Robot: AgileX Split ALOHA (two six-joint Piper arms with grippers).
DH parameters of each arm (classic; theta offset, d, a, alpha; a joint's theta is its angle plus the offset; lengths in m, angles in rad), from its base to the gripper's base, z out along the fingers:
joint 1: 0 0.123 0 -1.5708
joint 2: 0.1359 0 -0.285 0
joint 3: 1.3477 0 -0.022 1.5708
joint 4: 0 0.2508 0 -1.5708
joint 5: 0 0 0.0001 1.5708
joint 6: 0 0.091 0 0
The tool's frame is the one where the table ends.
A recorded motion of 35 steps. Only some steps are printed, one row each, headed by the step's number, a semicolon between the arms.
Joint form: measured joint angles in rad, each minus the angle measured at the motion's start. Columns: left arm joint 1, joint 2, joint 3, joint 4, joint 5, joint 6; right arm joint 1, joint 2, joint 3, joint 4, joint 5, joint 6.
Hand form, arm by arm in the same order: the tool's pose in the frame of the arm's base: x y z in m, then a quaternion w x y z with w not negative. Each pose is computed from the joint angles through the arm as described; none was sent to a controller.
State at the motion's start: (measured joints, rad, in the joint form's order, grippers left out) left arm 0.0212 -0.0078 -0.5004 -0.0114 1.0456 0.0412; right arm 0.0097 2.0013 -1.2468 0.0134 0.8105 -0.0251
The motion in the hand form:
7: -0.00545 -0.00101 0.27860 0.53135 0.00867 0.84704 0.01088; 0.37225 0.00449 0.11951 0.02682 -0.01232 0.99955 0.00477
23: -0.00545 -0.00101 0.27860 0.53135 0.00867 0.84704 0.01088; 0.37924 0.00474 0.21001 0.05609 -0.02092 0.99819 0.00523
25: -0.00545 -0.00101 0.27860 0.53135 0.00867 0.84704 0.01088; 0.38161 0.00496 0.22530 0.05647 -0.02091 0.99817 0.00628
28: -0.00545 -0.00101 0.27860 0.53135 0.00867 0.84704 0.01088; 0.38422 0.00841 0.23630 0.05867 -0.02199 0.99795 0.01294
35: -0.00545 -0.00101 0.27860 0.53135 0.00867 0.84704 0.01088; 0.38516 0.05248 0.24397 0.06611 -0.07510 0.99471 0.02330
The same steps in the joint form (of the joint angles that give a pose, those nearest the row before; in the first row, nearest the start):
7: -0.0001 0.0000 0.0000 0.0001 0.0000 -0.0001; 0.0000 0.0415 0.0000 0.0000 -0.0021 0.0012
23: -0.0001 0.0000 0.0000 0.0001 0.0000 -0.0001; 0.0000 -0.0954 -0.1756 0.0000 0.2519 -0.0130
25: -0.0001 0.0000 0.0000 0.0001 0.0000 -0.0001; 0.0000 -0.1025 -0.2279 0.0019 0.3105 -0.0130
28: -0.0001 0.0000 0.0000 0.0001 0.0000 -0.0001; 0.0059 -0.1034 -0.2710 0.0156 0.3503 -0.0134
35: -0.0001 0.0000 0.0000 0.0001 0.0000 -0.0001; 0.1164 -0.0983 -0.3088 0.0297 0.3659 -0.0134

